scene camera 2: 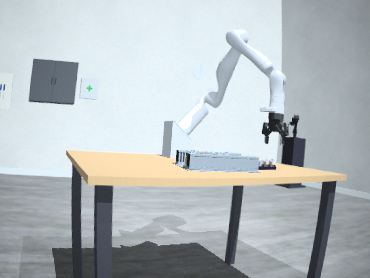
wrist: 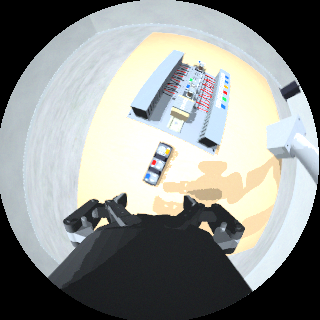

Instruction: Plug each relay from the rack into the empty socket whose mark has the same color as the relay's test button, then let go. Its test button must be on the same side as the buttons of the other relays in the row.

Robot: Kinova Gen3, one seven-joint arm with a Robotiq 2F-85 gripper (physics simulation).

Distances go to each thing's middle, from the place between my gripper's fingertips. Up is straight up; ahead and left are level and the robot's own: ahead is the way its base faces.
Right now the relay panel (wrist: 159,118) is 2 cm behind my hand, 29 cm to the right of it and 12 cm below it.
